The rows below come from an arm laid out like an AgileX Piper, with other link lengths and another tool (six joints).
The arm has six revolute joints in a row. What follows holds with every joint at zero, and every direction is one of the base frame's.
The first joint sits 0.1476 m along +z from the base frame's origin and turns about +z.
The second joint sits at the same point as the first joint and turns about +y.
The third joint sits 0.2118 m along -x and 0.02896 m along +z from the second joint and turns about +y.
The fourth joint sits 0.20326 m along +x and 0.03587 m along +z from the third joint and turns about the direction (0.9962, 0, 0.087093).
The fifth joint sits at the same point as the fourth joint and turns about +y.
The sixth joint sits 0.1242 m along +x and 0.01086 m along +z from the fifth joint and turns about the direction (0.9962, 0, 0.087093).
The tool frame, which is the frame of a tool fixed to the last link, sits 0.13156 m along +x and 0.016 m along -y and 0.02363 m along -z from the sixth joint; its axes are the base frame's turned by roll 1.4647, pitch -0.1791 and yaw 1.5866 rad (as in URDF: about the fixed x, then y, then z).
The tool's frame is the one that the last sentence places.
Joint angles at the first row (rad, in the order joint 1, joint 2, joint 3, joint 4, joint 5, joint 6):
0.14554 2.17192 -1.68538 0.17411 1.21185 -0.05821
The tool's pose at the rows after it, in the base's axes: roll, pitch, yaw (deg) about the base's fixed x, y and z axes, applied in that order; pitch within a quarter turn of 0, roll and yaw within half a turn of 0; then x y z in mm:
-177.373, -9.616, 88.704, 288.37, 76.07, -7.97
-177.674, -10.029, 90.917, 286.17, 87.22, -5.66
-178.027, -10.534, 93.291, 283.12, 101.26, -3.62
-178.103, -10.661, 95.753, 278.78, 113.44, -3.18
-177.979, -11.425, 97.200, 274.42, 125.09, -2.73
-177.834, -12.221, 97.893, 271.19, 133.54, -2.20
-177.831, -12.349, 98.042, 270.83, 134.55, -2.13
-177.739, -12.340, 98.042, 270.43, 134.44, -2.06
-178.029, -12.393, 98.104, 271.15, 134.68, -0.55
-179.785, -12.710, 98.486, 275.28, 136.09, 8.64
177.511, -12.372, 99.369, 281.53, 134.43, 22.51
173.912, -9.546, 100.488, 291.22, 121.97, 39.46
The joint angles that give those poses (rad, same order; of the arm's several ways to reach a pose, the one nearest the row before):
0.16172 2.16962 -1.68538 0.18857 1.21184 -0.07056
0.19533 2.16254 -1.68537 0.19489 1.21367 -0.07688
0.23693 2.15634 -1.68541 0.20311 1.21274 -0.07893
0.27852 2.15500 -1.68536 0.20518 1.21272 -0.08088
0.30814 2.15498 -1.68533 0.21970 1.21270 -0.08238
0.32583 2.15503 -1.68543 0.23490 1.21275 -0.08297
0.32767 2.15502 -1.68538 0.23725 1.21272 -0.08467
0.32768 2.15498 -1.68533 0.23725 1.21432 -0.08466
0.32767 2.14999 -1.68542 0.23724 1.21437 -0.08465
0.32769 2.11956 -1.68538 0.23724 1.21433 -0.08464
0.32769 2.07287 -1.68536 0.22262 1.21669 -0.08464
0.32768 2.01342 -1.68533 0.16111 1.22106 -0.07480

